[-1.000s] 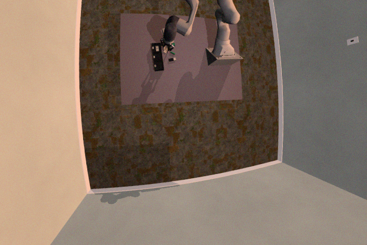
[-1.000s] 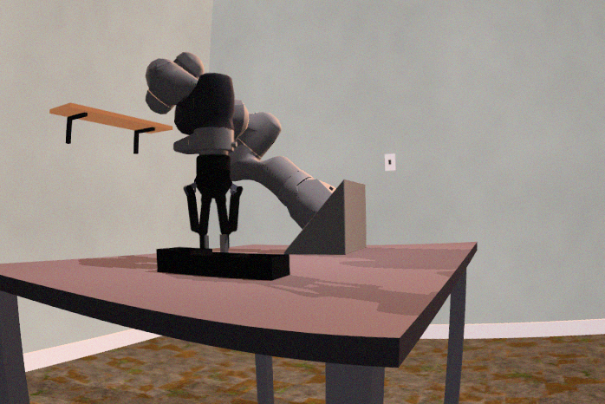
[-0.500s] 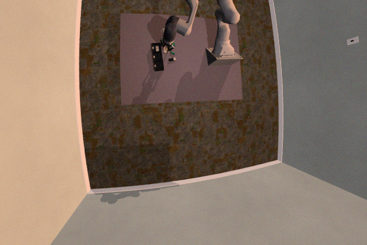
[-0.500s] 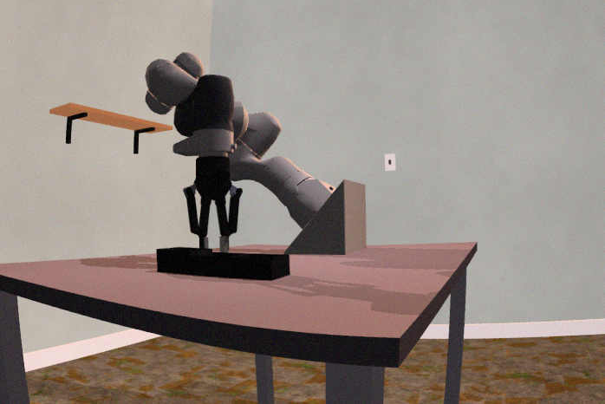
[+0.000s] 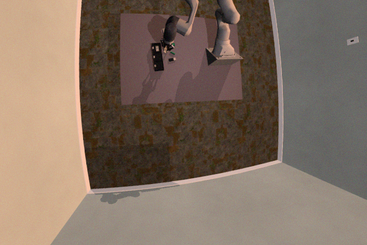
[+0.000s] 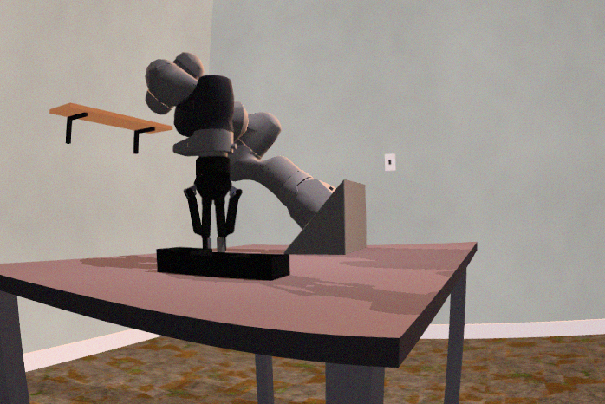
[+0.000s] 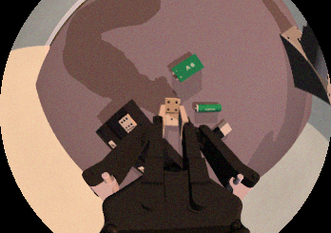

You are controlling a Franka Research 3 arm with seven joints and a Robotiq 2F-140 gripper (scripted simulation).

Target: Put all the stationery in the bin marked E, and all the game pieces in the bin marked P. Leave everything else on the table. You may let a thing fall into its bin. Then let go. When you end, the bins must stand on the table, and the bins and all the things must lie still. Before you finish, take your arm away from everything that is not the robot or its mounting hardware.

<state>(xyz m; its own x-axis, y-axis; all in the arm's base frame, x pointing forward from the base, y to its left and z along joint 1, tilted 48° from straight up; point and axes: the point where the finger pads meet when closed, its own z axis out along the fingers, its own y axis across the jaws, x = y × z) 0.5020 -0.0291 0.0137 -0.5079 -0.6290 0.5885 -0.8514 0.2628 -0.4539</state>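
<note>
My gripper is now 30 mm above the white spotted piece. From my hand the other things lie so: green cylinder: 60 mm behind, 30 mm below, 20 mm to the left; then flat green block: 60 mm to the right, 50 mm behind, 30 mm below; then black bin row: 80 mm ahead, 70 mm to the left, 10 mm below.
</note>
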